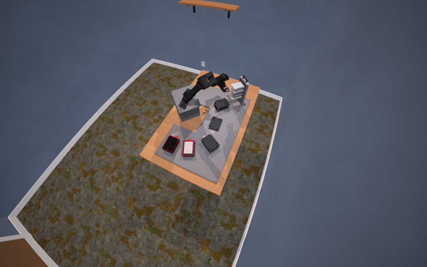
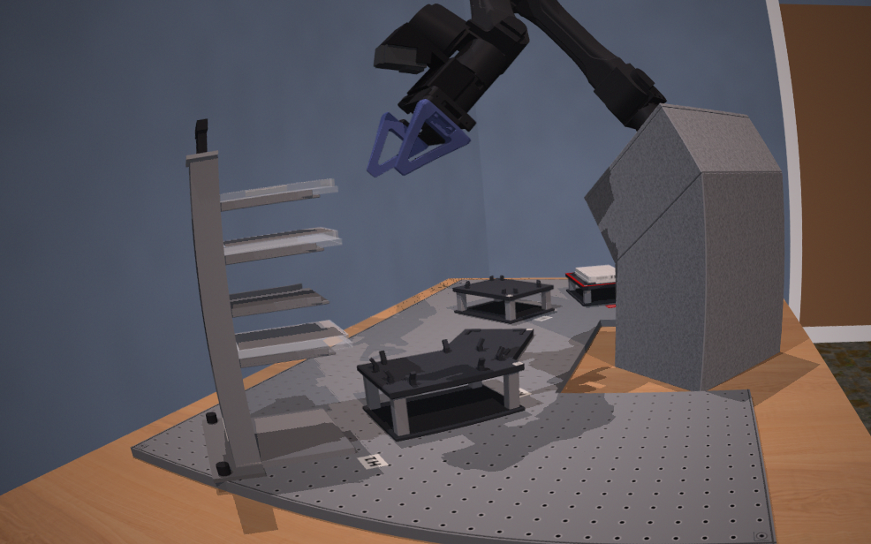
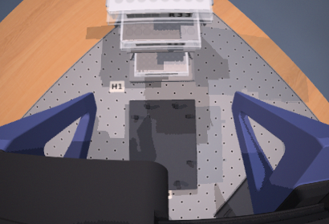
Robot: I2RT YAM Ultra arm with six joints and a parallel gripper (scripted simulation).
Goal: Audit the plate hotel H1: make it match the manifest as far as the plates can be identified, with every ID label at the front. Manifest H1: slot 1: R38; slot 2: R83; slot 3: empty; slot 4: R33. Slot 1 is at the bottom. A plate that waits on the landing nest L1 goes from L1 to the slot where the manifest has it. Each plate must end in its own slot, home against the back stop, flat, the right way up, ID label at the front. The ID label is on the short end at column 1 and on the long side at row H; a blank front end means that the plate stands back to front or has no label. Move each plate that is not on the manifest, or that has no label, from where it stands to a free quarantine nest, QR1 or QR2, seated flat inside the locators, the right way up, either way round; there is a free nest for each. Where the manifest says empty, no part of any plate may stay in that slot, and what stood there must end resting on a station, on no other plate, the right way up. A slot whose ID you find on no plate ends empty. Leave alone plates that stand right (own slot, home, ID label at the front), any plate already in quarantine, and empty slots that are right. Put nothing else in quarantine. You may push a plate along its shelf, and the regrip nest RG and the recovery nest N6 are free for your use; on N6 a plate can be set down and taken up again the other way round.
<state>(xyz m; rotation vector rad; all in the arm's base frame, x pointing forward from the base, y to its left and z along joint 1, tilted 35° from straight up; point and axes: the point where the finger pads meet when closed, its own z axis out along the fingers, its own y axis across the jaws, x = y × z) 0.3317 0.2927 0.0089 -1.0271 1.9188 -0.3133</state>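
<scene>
My gripper is now 30 mm past the regrip nest RG, 20 mm to the left of it and 230 mm above it. Round my hand: plate hotel H1 (170 mm ahead, 130 mm to the left, 130 mm below); then flat nest N6 (50 mm behind, 290 mm to the right, 280 mm below); then H1 tag (10 mm ahead, 130 mm to the left, 290 mm below).
</scene>
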